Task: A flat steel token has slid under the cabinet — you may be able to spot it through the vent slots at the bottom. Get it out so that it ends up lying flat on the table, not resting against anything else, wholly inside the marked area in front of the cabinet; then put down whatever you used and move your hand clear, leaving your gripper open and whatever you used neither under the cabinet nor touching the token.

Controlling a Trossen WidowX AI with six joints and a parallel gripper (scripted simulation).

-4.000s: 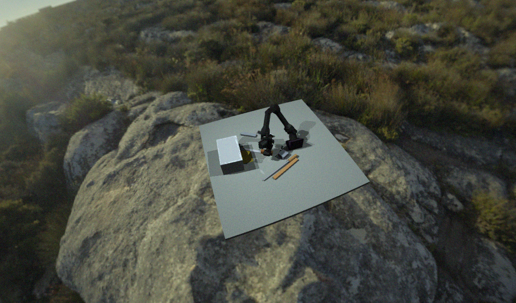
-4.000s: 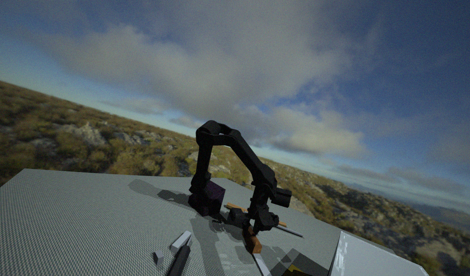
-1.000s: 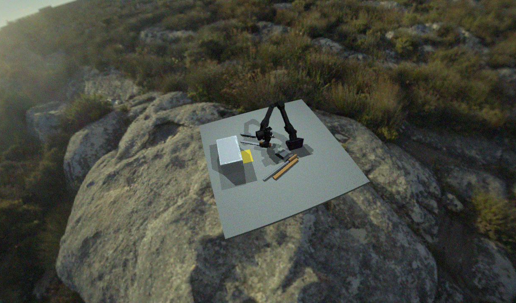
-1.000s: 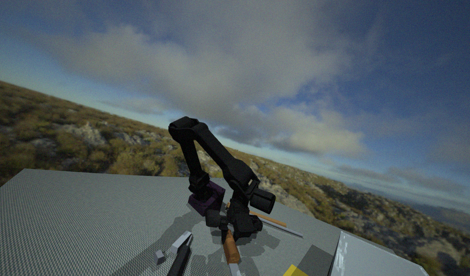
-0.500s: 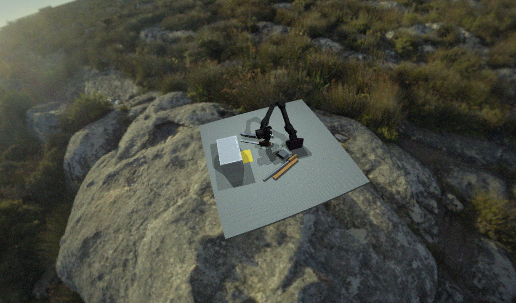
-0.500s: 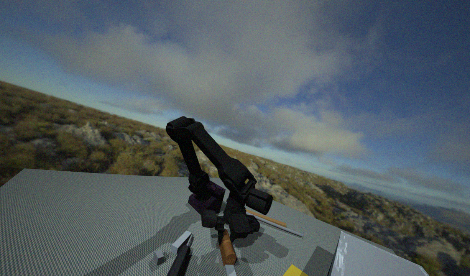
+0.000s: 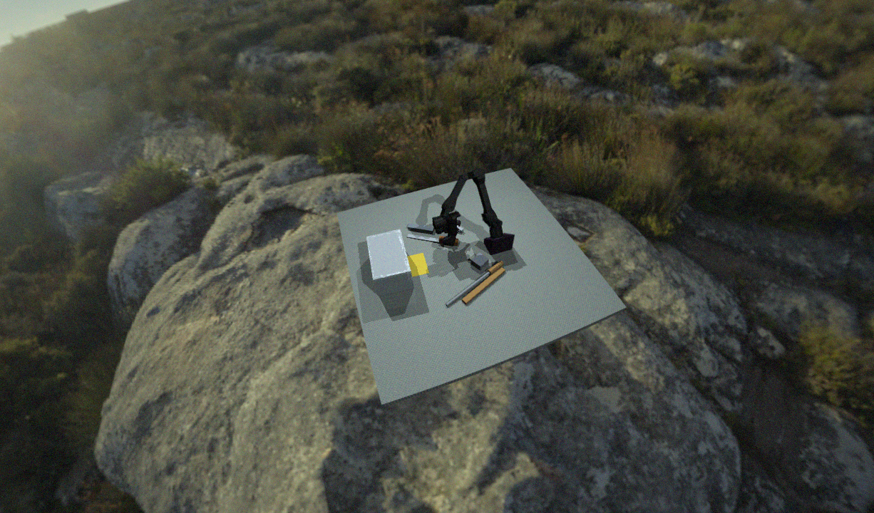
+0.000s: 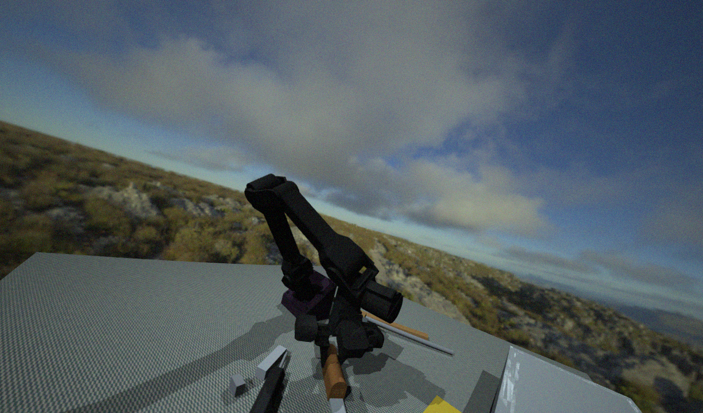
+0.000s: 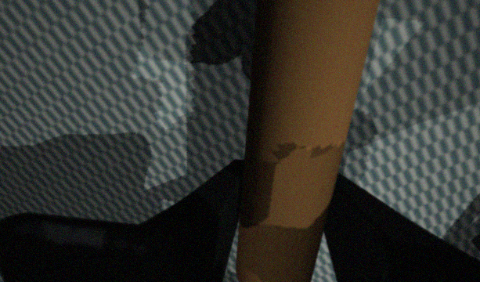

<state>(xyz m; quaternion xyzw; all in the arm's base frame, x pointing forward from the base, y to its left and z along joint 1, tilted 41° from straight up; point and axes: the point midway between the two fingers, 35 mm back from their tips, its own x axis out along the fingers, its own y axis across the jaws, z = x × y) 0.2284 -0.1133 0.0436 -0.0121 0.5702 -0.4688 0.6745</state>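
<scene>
The grey bar is 9 cm to the right of my gripper tip and 8 cm behind it. Round my gripper tip: grey block (20 cm to the left, 8 cm behind, 1 cm above); small grey cube (18 cm to the right, 6 cm behind); wooden stick (34 cm to the left, 3 cm behind).
</scene>
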